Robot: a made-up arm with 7 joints.
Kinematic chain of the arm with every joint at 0, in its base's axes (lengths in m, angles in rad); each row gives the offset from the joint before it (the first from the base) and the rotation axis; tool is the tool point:
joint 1: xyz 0 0 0 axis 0 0.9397 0.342
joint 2: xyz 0 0 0 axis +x
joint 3: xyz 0 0 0 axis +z
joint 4: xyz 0.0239 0 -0.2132 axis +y
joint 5: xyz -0.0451 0 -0.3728 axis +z
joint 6: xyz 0 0 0 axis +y
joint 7: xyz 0 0 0 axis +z
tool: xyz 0 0 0
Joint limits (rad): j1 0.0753..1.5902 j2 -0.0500..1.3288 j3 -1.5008..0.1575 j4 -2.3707..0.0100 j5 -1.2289..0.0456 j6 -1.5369..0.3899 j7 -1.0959..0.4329
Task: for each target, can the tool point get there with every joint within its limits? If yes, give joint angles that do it. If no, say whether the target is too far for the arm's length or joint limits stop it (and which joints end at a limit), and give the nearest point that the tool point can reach.
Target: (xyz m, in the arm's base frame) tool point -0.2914 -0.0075 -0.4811
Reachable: yes | joints 1.0623 0.2513 -0.4609 -0.8707 -0.8680 -0.3837 -0.1030
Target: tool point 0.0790 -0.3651 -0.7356
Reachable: no: too far | nearest point 0.0450 -0.2323 -0.5261 | short by 0.250 m
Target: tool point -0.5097 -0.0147 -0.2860
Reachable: yes | joints 1.3778 0.2350 -0.2907 -0.5146 -0.0884 -0.6873 0.2549
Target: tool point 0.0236 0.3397 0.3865
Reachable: no: joint limits stop it (at a limit: joint 1, joint 2, joint 4) | nearest point -0.3107 0.4586 0.1914 | short by 0.405 m
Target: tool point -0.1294 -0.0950 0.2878
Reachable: no: joint limits stop it (at a limit: joint 1, joint 2, joint 3, joint 4) | nearest point 0.0328 -0.3130 0.0366 | short by 0.370 m
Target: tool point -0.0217 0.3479 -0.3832
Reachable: yes | joints 0.9170 0.8863 0.0281 -1.2739 -0.4187 -1.2303 -0.4670
